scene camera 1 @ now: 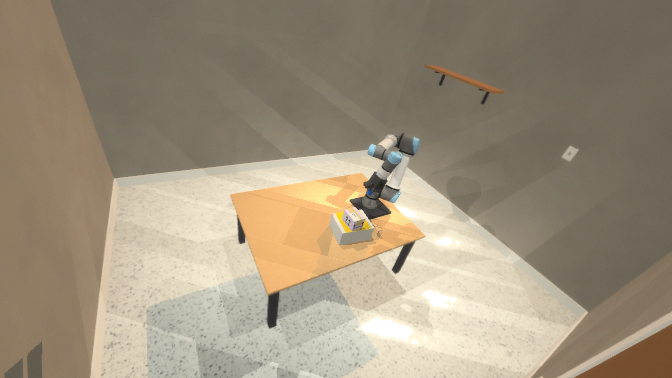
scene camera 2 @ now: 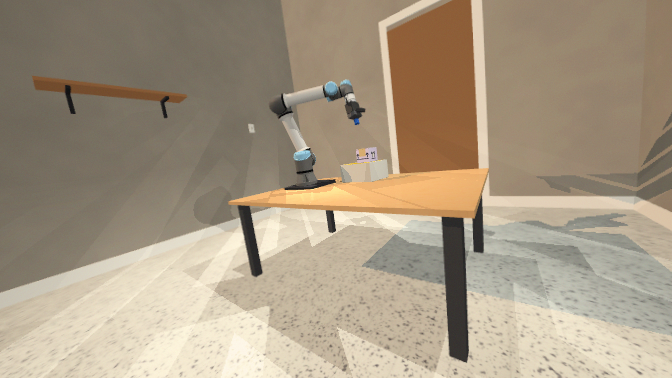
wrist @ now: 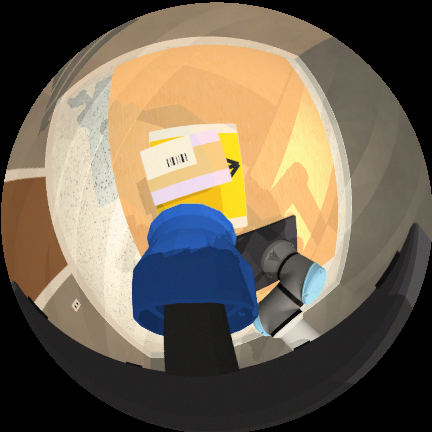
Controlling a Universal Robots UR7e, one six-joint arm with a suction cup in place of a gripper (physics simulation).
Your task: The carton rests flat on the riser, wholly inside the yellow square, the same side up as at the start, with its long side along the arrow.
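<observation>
The lilac carton (scene camera 1: 354, 219) (scene camera 2: 366, 154) (wrist: 187, 170), with tan tape and a white barcode label on top, sits upright and looks flat on the pale riser (scene camera 1: 356, 237) (scene camera 2: 364, 172) (wrist: 241, 222). In the wrist view its long side is turned somewhat from the black arrow (wrist: 233, 167), which it partly covers. Its top reaches past the left edge of the yellow square (scene camera 1: 341, 220) (wrist: 236, 200) there; its base on that side is hidden. My gripper (scene camera 1: 370, 192) (scene camera 2: 356, 121) (wrist: 191, 212), a blue suction cup, is open, clear above the carton, with nothing on it.
The riser stands on the wooden table (scene camera 1: 280, 240) (scene camera 2: 420, 192) (wrist: 210, 75), beside the arm's black base plate (scene camera 1: 382, 212) (scene camera 2: 320, 185) (wrist: 250, 246). A wall shelf (scene camera 1: 465, 79) (scene camera 2: 110, 91) hangs beyond the table, and a brown door (scene camera 2: 432, 90) (wrist: 30, 225) is in the wall.
</observation>
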